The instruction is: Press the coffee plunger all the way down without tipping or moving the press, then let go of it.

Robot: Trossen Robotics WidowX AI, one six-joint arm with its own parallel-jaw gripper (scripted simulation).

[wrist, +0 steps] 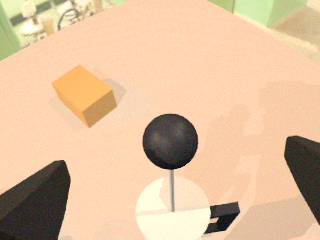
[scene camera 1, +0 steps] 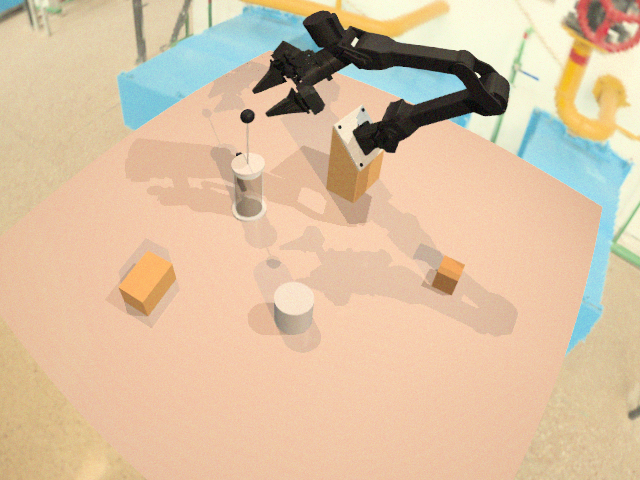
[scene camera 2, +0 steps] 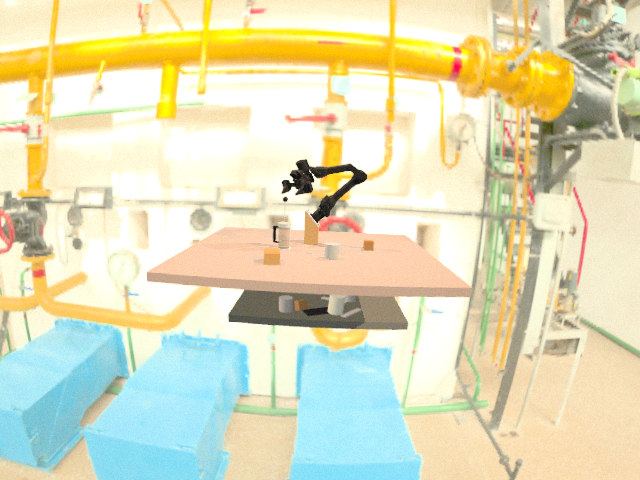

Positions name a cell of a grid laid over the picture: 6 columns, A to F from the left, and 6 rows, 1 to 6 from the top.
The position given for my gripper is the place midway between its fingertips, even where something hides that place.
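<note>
My gripper (scene camera 1: C2) is open and holding nothing, and you can see it in the wrist view (wrist: D4) as well. There's a coffee press (scene camera 1: C3) here too, plus an orange box (scene camera 1: B4), and the wrist view (wrist: B3) shows that box as well.
</note>
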